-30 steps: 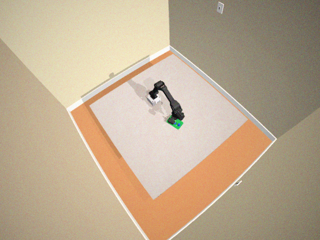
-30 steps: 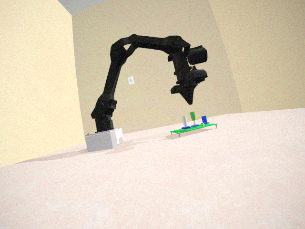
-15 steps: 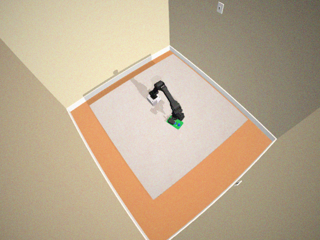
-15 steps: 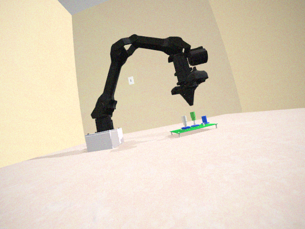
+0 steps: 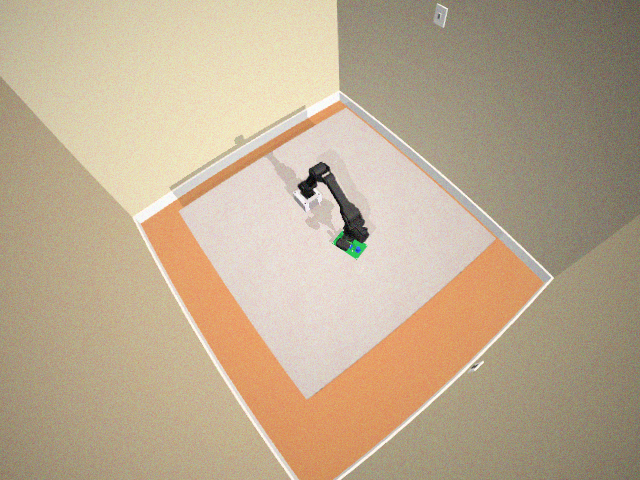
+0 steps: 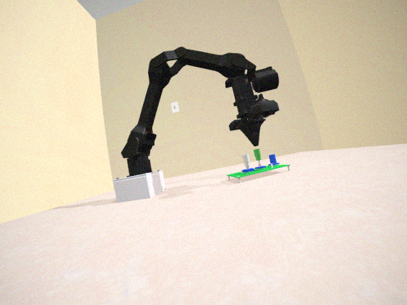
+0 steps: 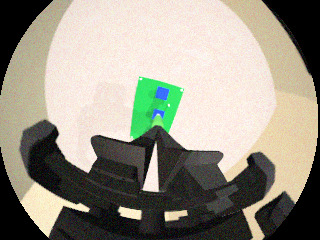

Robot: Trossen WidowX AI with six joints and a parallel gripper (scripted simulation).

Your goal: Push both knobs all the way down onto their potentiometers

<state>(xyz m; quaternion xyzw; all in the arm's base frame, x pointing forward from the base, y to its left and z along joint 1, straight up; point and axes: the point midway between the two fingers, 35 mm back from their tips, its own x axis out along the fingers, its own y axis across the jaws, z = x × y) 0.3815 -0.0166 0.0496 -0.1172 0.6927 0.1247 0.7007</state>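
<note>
My gripper tip is 3 cm above the green knob. The rest, counted from my gripper tip: white knob: 4 cm behind, 3 cm to the right, 3 cm below.
</note>
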